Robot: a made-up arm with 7 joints.
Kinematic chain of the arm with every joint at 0, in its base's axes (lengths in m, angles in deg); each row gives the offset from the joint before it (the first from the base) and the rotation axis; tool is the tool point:
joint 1: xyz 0 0 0.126 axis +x
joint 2: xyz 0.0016 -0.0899 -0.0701 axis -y
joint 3: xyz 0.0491 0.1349 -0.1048 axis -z
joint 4: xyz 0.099 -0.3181 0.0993 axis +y
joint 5: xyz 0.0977 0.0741 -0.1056 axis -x
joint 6: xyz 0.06 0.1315 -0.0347 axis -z
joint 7: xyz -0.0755 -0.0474 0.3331 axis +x
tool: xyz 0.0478 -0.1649 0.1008
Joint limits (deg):
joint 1: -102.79..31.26
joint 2: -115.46..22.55
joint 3: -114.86..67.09
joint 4: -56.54..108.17
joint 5: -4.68..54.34
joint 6: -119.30..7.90
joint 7: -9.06..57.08
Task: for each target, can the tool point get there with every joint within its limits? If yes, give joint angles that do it. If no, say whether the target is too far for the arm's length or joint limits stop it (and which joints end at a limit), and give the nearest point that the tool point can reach.
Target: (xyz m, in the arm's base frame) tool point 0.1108 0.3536 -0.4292
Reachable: yes | joints -6.55 -66.46 -64.56 48.71 11.50 -52.07 11.16
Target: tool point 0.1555 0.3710 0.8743
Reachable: no: joint limits stop it (at a limit: joint 1, joint 2, joint 5, joint 7) | nearest point 0.1339 0.2964 0.6412 | short by 0.246 m
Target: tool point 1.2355 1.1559 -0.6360
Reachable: no: too far | nearest point 0.4546 0.4630 -0.1822 | short by 1.138 m
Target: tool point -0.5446 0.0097 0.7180
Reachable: no: joint limits stop it (at a limit: joint 1, joint 2, joint 5, joint 7) | nearest point -0.3871 -0.0341 0.5611 | short by 0.227 m
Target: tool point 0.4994 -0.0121 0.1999
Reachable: yes | joints 5.79 -18.17 -1.01 -26.50 29.32 -74.92 28.49
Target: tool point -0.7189 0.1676 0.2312
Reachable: no: joint limits stop it (at a limit: joint 1, joint 2, joint 4, joint 5) | nearest point -0.5200 0.2257 0.1464 | short by 0.224 m
